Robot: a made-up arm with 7 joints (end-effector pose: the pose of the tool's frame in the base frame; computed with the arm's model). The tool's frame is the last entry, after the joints. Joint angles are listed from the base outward.
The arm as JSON. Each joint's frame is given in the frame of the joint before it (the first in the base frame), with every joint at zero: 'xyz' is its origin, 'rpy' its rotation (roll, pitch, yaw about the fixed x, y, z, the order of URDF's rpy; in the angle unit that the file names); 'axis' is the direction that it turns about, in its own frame. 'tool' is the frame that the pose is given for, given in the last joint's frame.
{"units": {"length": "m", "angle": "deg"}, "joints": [
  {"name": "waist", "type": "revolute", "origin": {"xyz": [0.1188, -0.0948, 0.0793], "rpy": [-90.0, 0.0, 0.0]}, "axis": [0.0, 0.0, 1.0]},
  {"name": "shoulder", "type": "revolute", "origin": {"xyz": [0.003, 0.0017, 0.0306], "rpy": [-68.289, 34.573, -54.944]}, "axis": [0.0, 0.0, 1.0]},
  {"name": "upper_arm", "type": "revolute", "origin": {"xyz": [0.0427, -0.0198, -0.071], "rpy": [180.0, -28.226, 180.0]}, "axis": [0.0, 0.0, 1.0]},
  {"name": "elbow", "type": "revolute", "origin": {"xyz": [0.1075, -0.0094, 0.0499], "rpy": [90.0, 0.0, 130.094]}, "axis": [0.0, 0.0, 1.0]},
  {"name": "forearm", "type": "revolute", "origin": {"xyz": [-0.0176, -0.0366, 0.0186], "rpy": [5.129, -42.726, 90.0]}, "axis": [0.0, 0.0, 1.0]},
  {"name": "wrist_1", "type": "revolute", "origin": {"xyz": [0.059, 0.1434, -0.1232], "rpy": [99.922, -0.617, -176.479]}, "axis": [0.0, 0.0, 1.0]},
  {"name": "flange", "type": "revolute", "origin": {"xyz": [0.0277, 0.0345, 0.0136], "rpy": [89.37, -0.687, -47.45]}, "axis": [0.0, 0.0, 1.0]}
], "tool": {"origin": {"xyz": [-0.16, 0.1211, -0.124], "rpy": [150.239, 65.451, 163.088]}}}
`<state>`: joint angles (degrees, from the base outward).
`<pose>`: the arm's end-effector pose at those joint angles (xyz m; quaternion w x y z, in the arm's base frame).
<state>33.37 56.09 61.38 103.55 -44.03 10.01 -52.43</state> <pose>0.0433 -0.1011 -0.2647 0.6176 -0.0245 0.4509 -0.6439</pose>
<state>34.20 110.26 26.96 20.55 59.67 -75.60 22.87</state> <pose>0.0897 -0.2589 -0.0090 0.2492 -0.2112 0.5592 -0.7620</pose>
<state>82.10 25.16 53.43 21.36 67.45 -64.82 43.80</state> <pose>0.2362 -0.1644 0.0461 0.4988 -0.7410 0.2092 -0.3978</pose>
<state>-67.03 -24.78 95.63 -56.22 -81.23 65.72 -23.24</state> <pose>-0.3094 -0.2767 0.1043 0.0913 0.5460 -0.5760 0.6015</pose>
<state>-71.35 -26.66 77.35 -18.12 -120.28 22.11 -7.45</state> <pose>-0.2038 -0.3245 0.0877 0.0754 0.6730 -0.6136 0.4061</pose>
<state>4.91 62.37 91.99 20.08 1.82 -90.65 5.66</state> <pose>0.2146 0.1578 -0.0259 0.8078 -0.4981 -0.3145 -0.0187</pose>
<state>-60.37 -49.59 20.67 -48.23 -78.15 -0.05 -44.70</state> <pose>0.1112 -0.4423 -0.1610 0.4028 -0.8527 0.3235 0.0767</pose>
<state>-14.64 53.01 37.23 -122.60 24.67 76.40 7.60</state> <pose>-0.3070 -0.2550 -0.0507 0.2401 -0.4428 0.4382 0.7445</pose>
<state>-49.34 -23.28 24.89 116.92 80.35 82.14 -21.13</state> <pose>-0.1184 -0.1324 0.3759 0.3561 0.5985 -0.6958 0.1756</pose>
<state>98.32 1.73 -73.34 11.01 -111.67 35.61 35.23</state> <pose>-0.0293 0.0525 0.2529 0.4038 -0.0631 0.5282 0.7443</pose>
